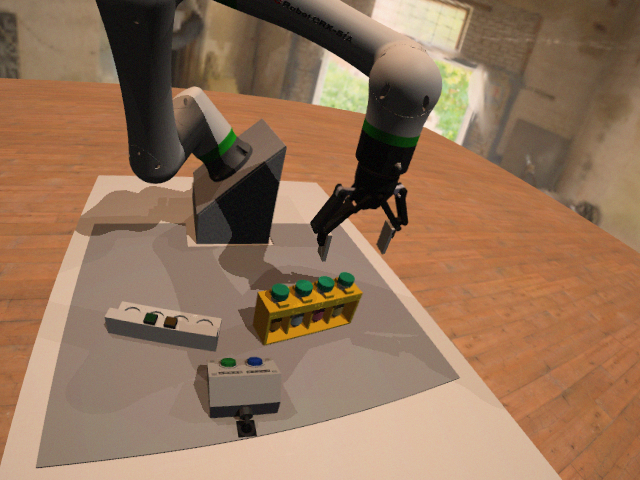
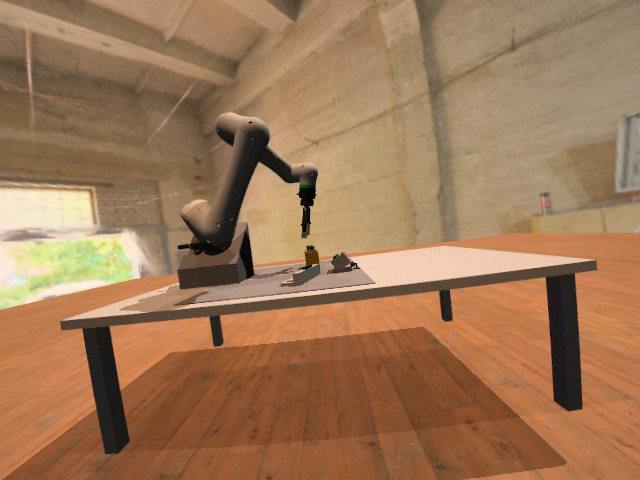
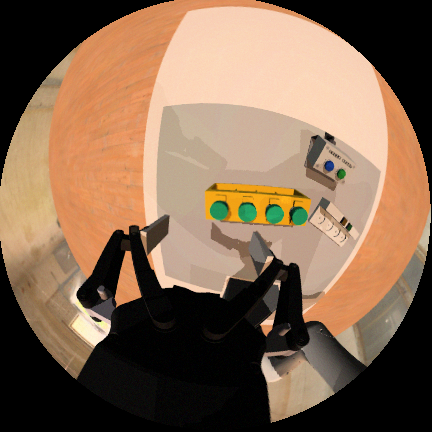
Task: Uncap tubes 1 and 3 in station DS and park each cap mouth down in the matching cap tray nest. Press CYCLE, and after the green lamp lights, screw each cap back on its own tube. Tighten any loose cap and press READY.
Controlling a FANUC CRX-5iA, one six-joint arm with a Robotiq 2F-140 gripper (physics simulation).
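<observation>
The yellow tube station stands on the grey mat with several tubes inside, each under a green cap. The two end caps are one green cap and another green cap. The white cap tray has round nests, with a dark green square and a brown square on its top. The grey control box carries a green button and a blue button. My gripper is open and empty above the station's far end.
A small black part sits at the front of the control box near the mat's front edge. The robot's wedge-shaped base stands behind the station. The grey mat lies on the pale table.
</observation>
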